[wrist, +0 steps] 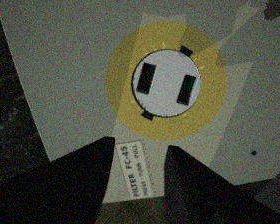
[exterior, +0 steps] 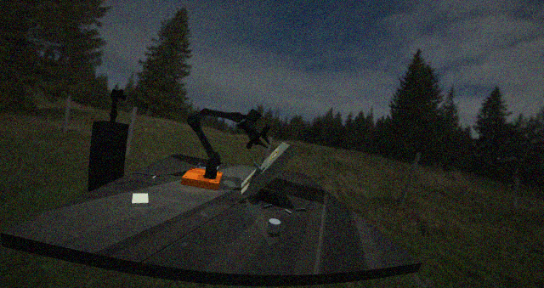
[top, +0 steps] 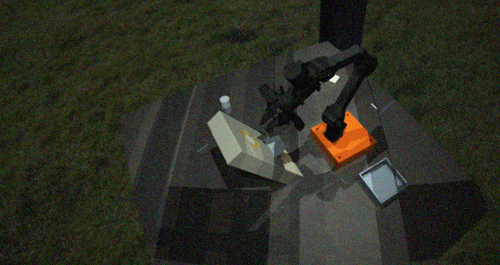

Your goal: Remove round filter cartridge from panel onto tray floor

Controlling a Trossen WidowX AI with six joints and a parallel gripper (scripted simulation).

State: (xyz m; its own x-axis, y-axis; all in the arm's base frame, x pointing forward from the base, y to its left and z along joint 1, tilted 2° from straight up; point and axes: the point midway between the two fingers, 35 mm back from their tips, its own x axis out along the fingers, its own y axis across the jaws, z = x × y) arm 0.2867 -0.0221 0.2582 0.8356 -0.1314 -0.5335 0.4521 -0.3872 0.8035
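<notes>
Right now the round filter cartridge is 60 mm below my gripper tip, 50 mm ahead of it and 20 mm to the right of it. From my gripper tip the other things lie so: service panel: 130 mm below, 10 mm to the right, 10 mm ahead; grey tray: 340 mm behind, 320 mm to the left, 270 mm below.
</notes>
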